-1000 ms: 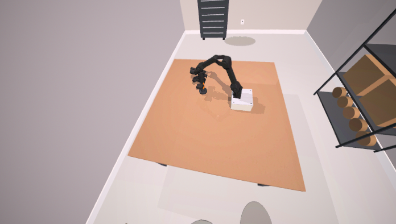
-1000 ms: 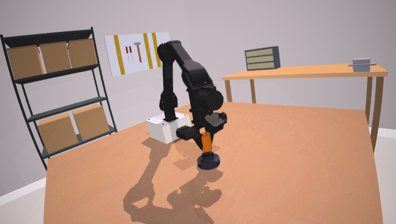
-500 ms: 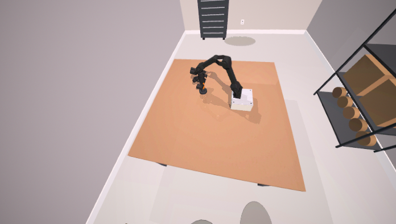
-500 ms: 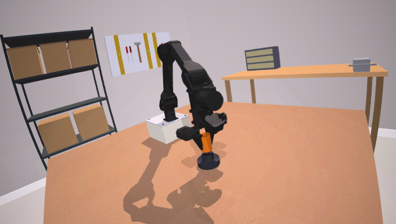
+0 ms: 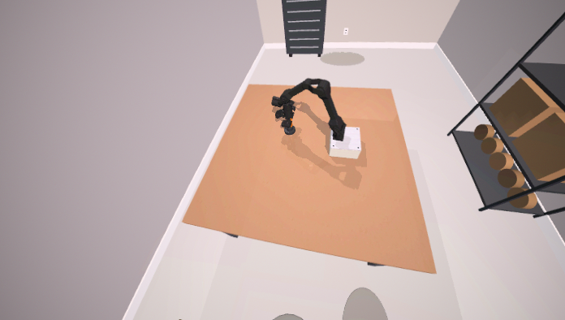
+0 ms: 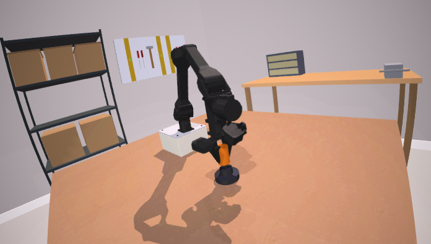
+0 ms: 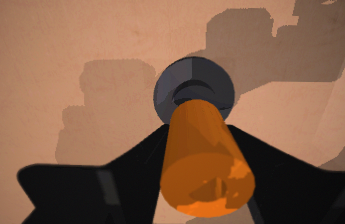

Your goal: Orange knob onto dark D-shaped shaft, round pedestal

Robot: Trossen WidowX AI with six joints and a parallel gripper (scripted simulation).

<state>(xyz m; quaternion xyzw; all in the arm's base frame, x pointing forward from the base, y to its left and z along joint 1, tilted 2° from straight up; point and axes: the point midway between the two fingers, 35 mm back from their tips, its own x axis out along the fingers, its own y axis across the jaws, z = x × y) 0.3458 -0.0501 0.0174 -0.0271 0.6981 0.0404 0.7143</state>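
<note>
The dark round pedestal is 40 mm below my gripper tip. Also, from my gripper tip: orange knob: 20 mm above.
</note>
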